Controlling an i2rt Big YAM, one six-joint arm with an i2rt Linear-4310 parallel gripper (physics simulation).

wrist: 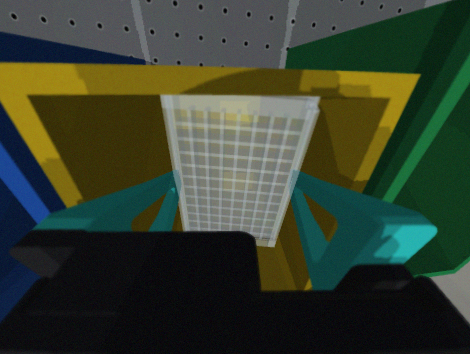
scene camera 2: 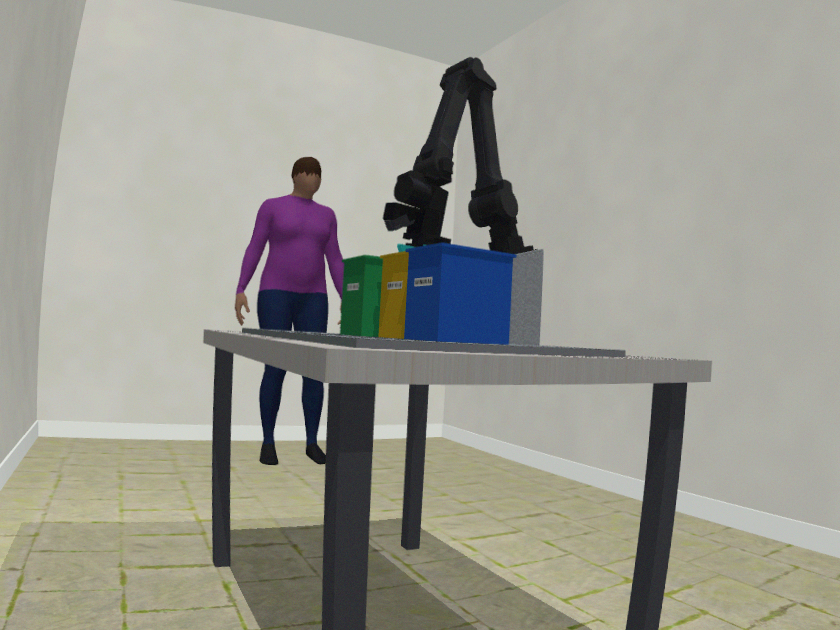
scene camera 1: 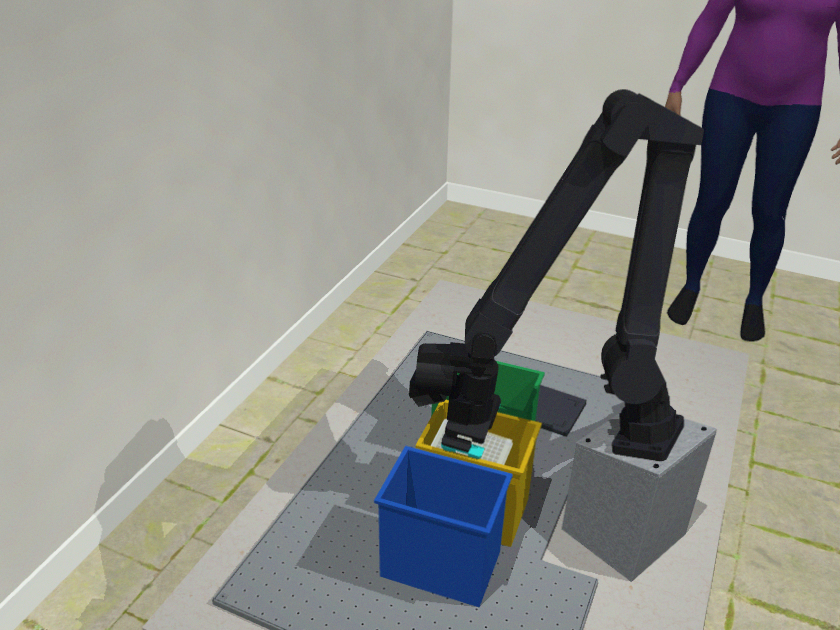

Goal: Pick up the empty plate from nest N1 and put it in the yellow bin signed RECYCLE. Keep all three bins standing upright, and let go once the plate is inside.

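Seen in the pictures: gripper, between the fingertips: (wrist: pixel 234 176) (scene camera 1: pixel 467 450); arm's base, origin of its link: (scene camera 1: pixel 648 438).
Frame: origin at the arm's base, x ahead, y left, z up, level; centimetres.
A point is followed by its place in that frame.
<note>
My gripper (scene camera 1: pixel 466 448) @[x 27.6, y 8.9, z -8.6 cm] (scene camera 2: pixel 405 247) (wrist: pixel 234 176) @[x 27.6, y 8.9, z -8.6 cm] points down over the yellow bin, its teal fingers shut on the long sides of the plate. The pale, see-through gridded plate (scene camera 1: pixel 500 447) @[x 22.6, y 6.6, z -7.4 cm] (wrist: pixel 240 165) @[x 29.2, y 8.9, z -7.5 cm] is held within the yellow bin's mouth, about level with the rim; its far end appears right at the rim's inner edge in the wrist view. Contact there cannot be told. The plate is hidden in scene camera 2. The yellow bin (scene camera 1: pixel 521 498) @[x 16.7, y 9.6, z -13.8 cm] (scene camera 2: pixel 392 308) @[x 33.8, y 10.5, z -15.2 cm] (wrist: pixel 125 80) @[x 33.3, y 13.8, z -3.5 cm] stands upright between the other two. Its sign is too small to read.
The blue bin (scene camera 1: pixel 434 549) @[x 22.8, y 28.9, z -11.0 cm] (scene camera 2: pixel 474 298) @[x 24.0, y 29.2, z -13.1 cm] (wrist: pixel 22 172) @[x 29.8, y 17.5, z -3.5 cm] and green bin (scene camera 1: pixel 521 389) @[x 26.5, y -10.8, z -8.1 cm] (scene camera 2: pixel 360 301) @[x 38.4, y 1.5, z -13.8 cm] (wrist: pixel 425 145) @[x 33.2, y 2.1, z -3.5 cm] stand upright close on either side. A dark flat pad (scene camera 1: pixel 563 408) @[x 21.9, y -24.3, z -20.3 cm] lies beside the green bin. The arm's grey pedestal (scene camera 1: pixel 610 515) @[x 2.0, y 7.3, z -12.1 cm] stands near the yellow bin. A person (scene camera 1: pixel 773 61) (scene camera 2: pixel 298 237) stands beyond the table.
</note>
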